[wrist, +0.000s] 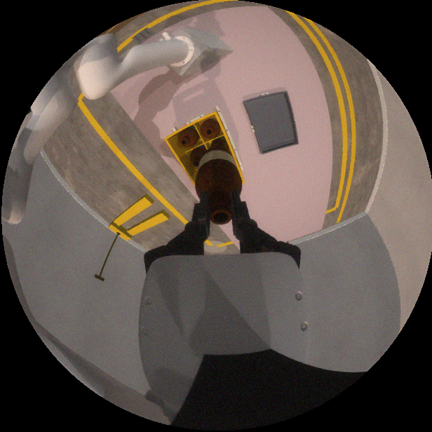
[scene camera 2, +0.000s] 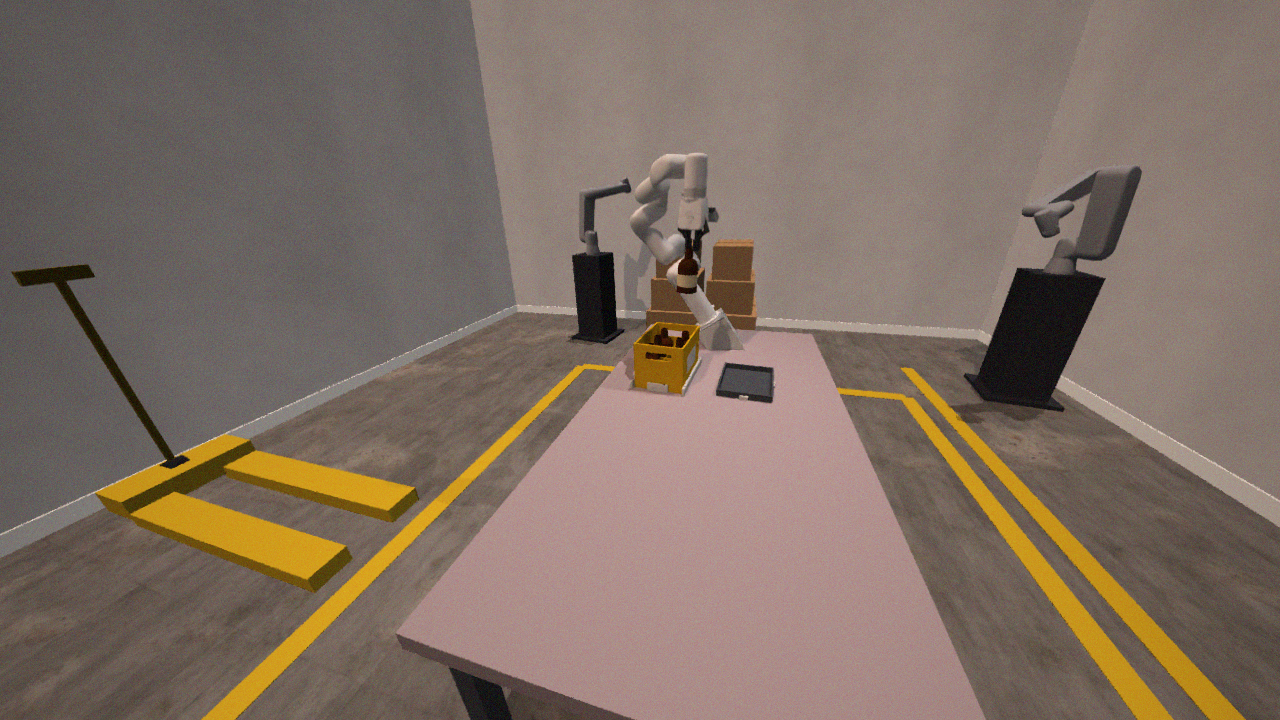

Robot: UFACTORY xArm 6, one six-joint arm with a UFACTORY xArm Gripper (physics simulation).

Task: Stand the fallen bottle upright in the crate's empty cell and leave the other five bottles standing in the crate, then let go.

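Frame: origin at the arm's base, x left, y back, z up, level; metres.
Seen in the pictures: gripper, fingertip midpoint: (scene camera 2: pixel 691 250); arm's base, origin of the base link: (scene camera 2: pixel 708 320).
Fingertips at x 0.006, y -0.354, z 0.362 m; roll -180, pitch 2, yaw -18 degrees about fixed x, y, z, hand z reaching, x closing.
Pixels of each thing's top centre, then the offset from my fingertips to it. "spot": a spot on its surface instead. Level surfaces: height alone.
- brown bottle, middle of its top: (scene camera 2: pixel 688 248) dx -0.009, dy -0.016, dz +0.010 m
- yellow crate, middle of its top: (scene camera 2: pixel 668 334) dx -0.067, dy -0.055, dz -0.306 m
- empty dark tray, surface spot: (scene camera 2: pixel 746 382) spot: dx +0.237, dy -0.021, dz -0.477 m
- pink table, its level: dz -0.482 m
My gripper (scene camera 2: pixel 691 240) (wrist: pixel 219 200) is shut on the neck of a brown bottle (scene camera 2: pixel 687 275) (wrist: pixel 219 180) with a pale label. The bottle hangs upright, base down, well above the table. The yellow crate (scene camera 2: pixel 658 374) (wrist: pixel 229 131) stands at the table's far left in the scene view, lower than the bottle and a little to its left. In the wrist view the bottle covers the near part of the crate. Brown bottles (scene camera 2: pixel 665 338) (wrist: pixel 209 128) stand in the crate's cells; how many and which cell is empty cannot be told, as the held bottle hides some cells.
An empty dark tray (scene camera 2: pixel 746 382) (wrist: pixel 272 122) lies on the pink table (scene camera 2: pixel 707 501) (wrist: pixel 300 190), right of the crate. The arm's base (scene camera 2: pixel 718 331) (wrist: pixel 200 50) stands at the table's far end behind them. Cardboard boxes (scene camera 2: pixel 733 261) are stacked behind the arm.
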